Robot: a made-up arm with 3 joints. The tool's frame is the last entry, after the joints.
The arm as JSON. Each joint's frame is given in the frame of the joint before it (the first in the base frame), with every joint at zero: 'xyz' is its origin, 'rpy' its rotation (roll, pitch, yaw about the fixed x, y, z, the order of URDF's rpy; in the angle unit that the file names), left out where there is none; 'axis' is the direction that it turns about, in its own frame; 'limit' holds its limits. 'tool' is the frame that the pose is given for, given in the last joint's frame.
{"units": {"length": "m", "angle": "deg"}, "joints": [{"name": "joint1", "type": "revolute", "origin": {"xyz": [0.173, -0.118, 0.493]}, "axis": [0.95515, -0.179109, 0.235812], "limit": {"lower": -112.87, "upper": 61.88}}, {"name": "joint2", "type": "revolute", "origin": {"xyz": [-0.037, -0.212, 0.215]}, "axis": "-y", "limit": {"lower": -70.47, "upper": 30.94}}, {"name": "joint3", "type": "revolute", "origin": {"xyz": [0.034, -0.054, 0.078]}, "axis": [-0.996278, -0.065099, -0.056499], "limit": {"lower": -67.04, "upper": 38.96}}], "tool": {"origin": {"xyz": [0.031, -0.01, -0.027]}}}
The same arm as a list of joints. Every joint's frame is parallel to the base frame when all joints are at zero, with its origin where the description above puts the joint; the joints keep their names.
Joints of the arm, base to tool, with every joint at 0 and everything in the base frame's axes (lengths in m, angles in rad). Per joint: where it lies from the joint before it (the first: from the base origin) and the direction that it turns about. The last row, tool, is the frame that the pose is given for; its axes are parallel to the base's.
joint1: xyz 0.1730 -0.1180 0.4930 axis 0.955159 -0.179092 0.23579
joint2: xyz -0.0370 -0.2120 0.2150 axis 0 -1 0
joint3: xyz 0.0340 -0.0540 0.0780 axis -0.996278 -0.065099 -0.056499
tool: xyz 0.0310 -0.0100 -0.0270
Joint limits (rad, base to tool): -1.9700..1.0800 -1.2299..0.5400 -1.1701..0.6800

